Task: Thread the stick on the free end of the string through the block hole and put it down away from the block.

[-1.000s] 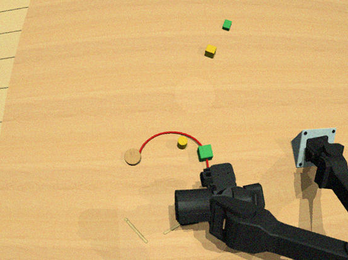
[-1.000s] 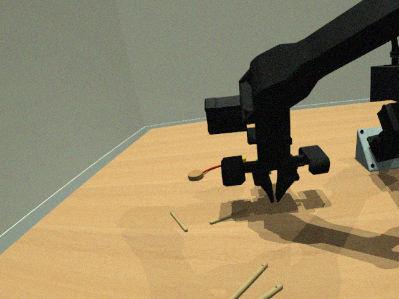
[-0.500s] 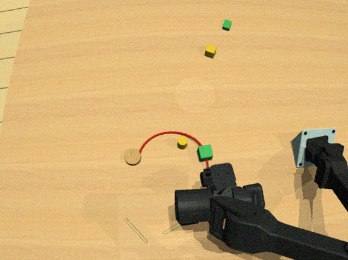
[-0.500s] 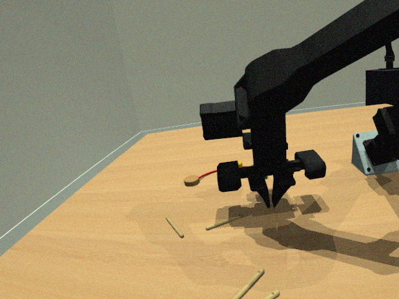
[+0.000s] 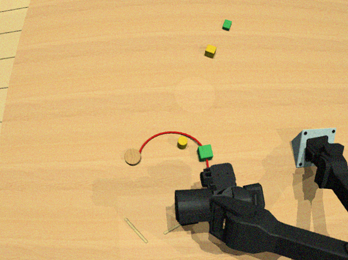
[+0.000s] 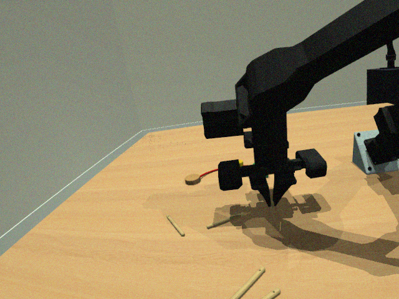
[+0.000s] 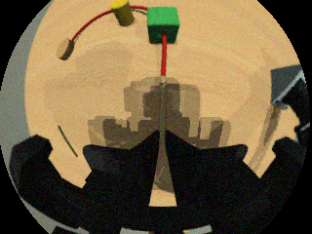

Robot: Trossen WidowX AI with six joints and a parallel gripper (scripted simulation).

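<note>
The thin stick lies 40 mm to the right of my gripper tip and 10 mm above it. The rest, counted from my gripper tip: green block 130 mm to the right, 20 mm above; then round wooden button 180 mm ahead, 140 mm to the right, 10 mm above; then yellow cylinder 50 mm ahead, 160 mm to the right, 20 mm above.
</note>
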